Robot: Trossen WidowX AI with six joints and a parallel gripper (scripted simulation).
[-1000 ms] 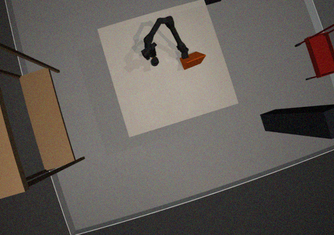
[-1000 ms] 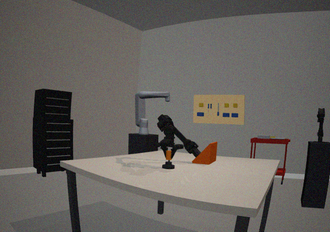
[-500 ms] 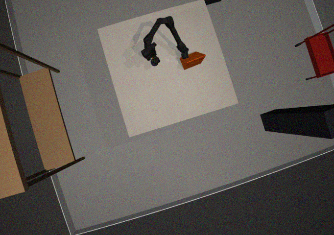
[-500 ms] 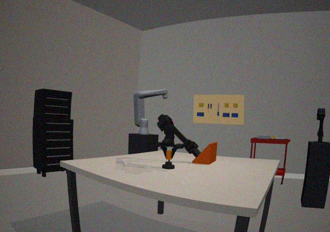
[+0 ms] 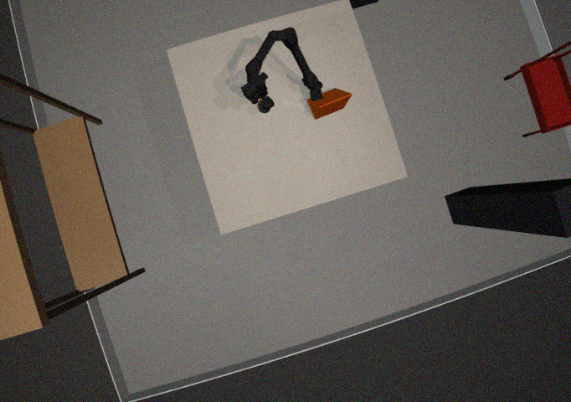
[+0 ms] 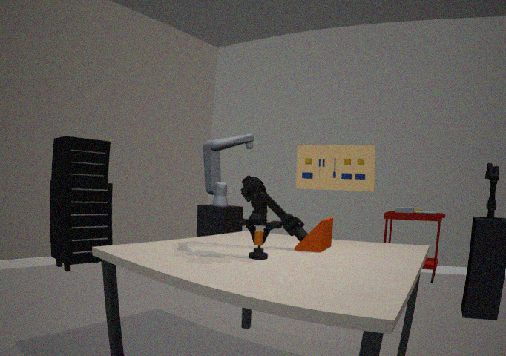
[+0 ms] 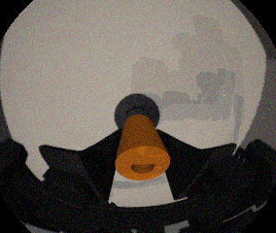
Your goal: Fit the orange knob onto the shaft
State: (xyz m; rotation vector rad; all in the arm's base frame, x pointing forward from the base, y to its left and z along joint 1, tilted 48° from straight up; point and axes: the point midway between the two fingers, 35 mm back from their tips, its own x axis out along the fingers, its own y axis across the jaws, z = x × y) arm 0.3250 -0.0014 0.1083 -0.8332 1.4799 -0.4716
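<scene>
Now: the orange knob 2 cm above my gripper tip. From my gripper tip the other things lie so: dark round pedestal 4 cm below.
</scene>
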